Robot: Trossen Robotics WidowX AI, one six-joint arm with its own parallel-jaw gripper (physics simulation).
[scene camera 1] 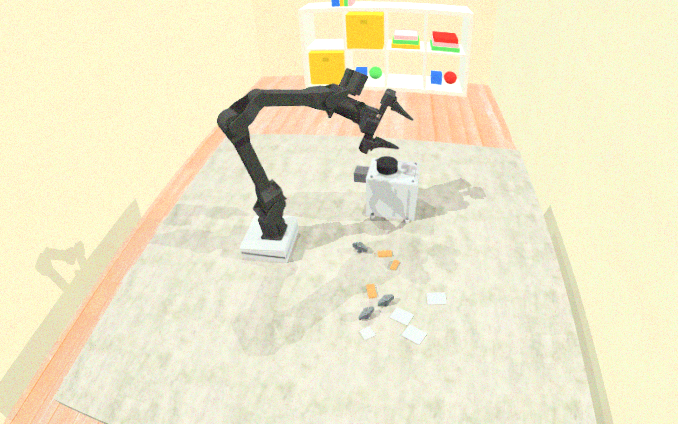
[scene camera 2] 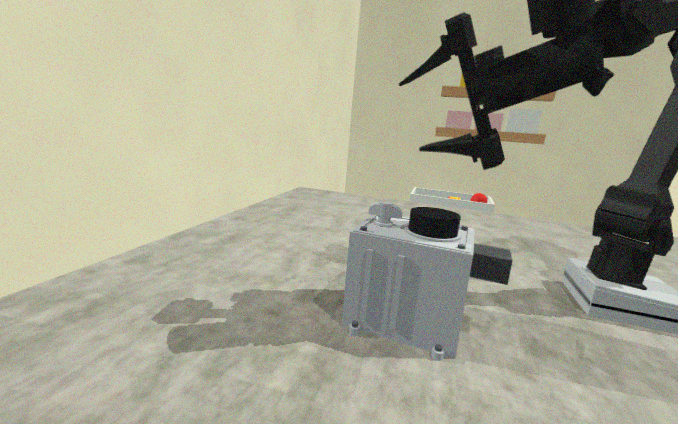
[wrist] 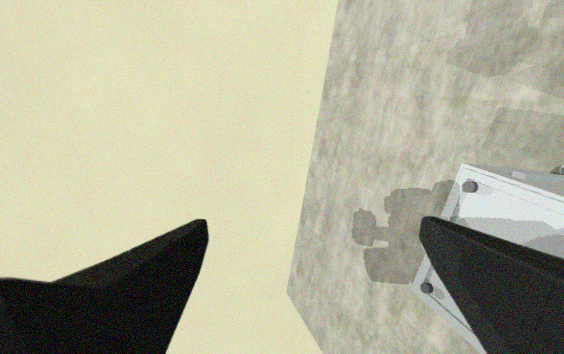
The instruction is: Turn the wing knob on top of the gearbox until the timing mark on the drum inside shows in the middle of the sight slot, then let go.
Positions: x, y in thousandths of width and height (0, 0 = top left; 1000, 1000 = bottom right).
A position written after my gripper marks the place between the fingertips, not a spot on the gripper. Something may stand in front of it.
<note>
My gripper (scene camera 2: 604, 277) is open, holding nothing. I also see a grey gearbox (scene camera 1: 576, 454).
My gripper shows as well in scene camera 1 (scene camera 1: 600, 317) and in the wrist view (wrist: 556, 645). The grey gearbox also shows in the wrist view (wrist: 909, 578).
</note>
